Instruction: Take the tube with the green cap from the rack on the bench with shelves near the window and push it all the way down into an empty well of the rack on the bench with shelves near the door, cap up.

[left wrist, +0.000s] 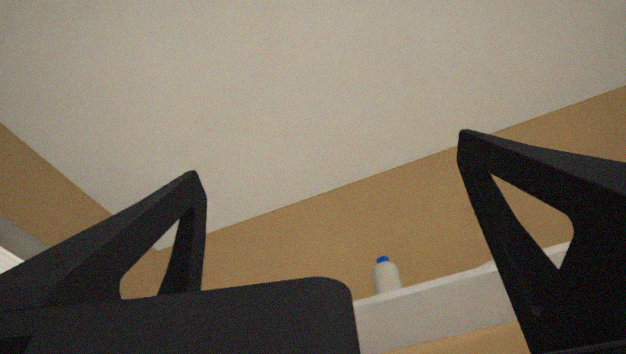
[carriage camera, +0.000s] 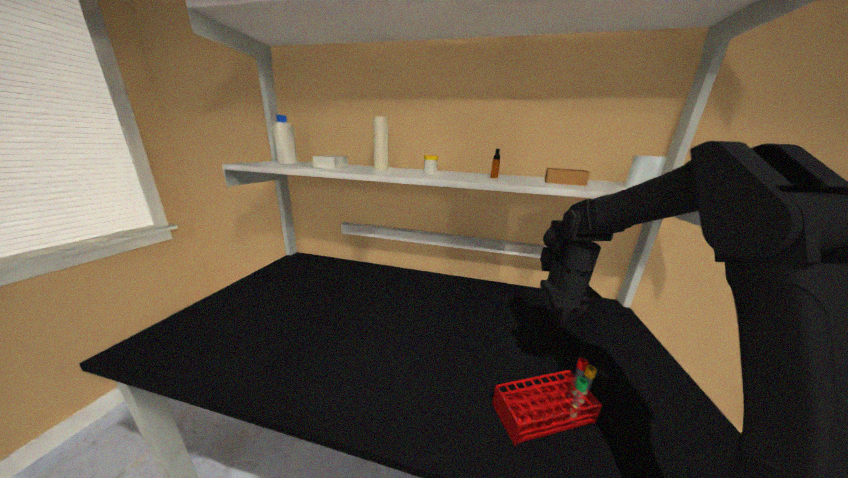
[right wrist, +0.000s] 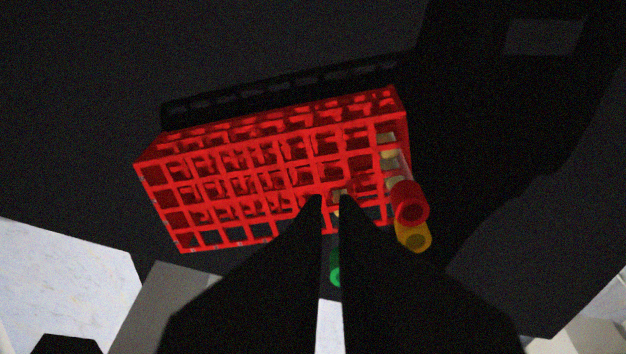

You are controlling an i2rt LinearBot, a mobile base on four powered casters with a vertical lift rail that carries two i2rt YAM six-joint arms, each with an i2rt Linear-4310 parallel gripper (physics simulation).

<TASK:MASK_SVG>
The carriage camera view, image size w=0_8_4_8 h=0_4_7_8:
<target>right gripper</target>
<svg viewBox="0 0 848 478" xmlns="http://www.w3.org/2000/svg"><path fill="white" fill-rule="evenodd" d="M543 247L540 262L542 263L542 271L549 271L548 280L541 280L540 287L548 291L553 309L554 324L557 328L563 328L587 311L588 305L584 301L597 301L600 303L602 296L589 286L593 271L584 272L584 274L581 274L581 271L571 269L569 271L569 268L563 264L562 257L549 247Z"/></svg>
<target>red tube rack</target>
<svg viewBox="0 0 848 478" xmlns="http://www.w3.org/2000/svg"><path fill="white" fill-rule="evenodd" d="M603 404L589 391L588 395L583 395L582 398L585 400L585 404L580 404L580 408L577 409L571 404L573 398L571 391L575 390L576 387L572 383L574 374L570 370L495 385L492 405L514 446L517 446L518 443L587 424L595 424Z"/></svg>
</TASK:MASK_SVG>
